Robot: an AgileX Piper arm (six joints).
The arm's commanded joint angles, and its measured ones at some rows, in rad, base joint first. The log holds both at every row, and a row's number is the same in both.
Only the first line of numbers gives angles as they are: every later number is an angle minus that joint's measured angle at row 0.
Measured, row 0: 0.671 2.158 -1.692 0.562 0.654 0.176
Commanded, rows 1 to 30: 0.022 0.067 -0.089 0.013 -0.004 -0.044; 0.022 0.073 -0.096 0.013 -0.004 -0.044; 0.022 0.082 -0.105 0.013 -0.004 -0.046; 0.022 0.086 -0.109 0.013 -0.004 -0.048; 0.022 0.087 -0.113 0.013 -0.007 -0.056; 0.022 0.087 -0.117 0.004 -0.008 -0.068; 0.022 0.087 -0.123 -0.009 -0.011 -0.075; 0.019 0.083 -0.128 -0.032 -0.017 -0.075; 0.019 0.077 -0.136 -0.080 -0.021 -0.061; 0.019 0.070 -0.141 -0.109 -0.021 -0.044; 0.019 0.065 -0.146 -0.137 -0.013 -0.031; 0.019 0.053 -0.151 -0.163 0.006 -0.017; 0.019 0.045 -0.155 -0.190 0.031 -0.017; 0.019 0.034 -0.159 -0.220 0.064 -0.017; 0.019 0.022 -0.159 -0.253 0.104 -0.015; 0.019 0.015 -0.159 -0.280 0.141 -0.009; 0.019 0.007 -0.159 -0.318 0.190 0.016; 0.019 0.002 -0.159 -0.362 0.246 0.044; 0.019 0.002 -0.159 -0.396 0.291 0.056; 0.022 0.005 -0.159 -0.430 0.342 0.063; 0.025 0.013 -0.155 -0.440 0.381 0.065; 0.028 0.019 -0.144 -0.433 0.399 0.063; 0.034 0.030 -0.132 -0.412 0.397 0.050; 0.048 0.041 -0.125 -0.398 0.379 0.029; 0.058 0.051 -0.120 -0.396 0.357 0.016; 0.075 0.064 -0.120 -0.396 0.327 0.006; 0.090 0.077 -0.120 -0.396 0.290 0.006; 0.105 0.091 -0.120 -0.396 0.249 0.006; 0.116 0.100 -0.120 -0.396 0.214 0.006; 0.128 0.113 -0.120 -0.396 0.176 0.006
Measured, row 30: 0.083 0.075 -0.124 -0.400 0.312 0.023
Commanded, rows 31 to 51: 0.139 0.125 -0.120 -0.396 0.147 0.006; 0.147 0.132 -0.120 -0.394 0.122 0.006; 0.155 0.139 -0.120 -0.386 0.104 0.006; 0.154 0.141 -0.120 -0.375 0.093 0.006; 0.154 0.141 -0.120 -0.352 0.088 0.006; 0.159 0.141 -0.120 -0.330 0.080 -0.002; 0.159 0.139 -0.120 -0.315 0.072 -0.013; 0.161 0.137 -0.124 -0.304 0.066 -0.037; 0.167 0.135 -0.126 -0.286 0.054 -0.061; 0.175 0.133 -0.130 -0.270 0.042 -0.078; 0.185 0.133 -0.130 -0.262 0.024 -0.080; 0.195 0.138 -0.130 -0.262 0.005 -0.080; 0.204 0.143 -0.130 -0.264 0.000 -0.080; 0.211 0.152 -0.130 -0.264 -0.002 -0.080; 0.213 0.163 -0.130 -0.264 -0.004 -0.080; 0.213 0.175 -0.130 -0.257 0.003 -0.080; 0.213 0.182 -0.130 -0.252 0.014 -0.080; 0.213 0.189 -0.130 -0.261 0.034 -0.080; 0.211 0.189 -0.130 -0.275 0.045 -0.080; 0.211 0.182 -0.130 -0.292 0.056 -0.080; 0.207 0.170 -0.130 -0.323 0.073 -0.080
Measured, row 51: 0.217 0.184 -0.124 -0.258 0.031 -0.068
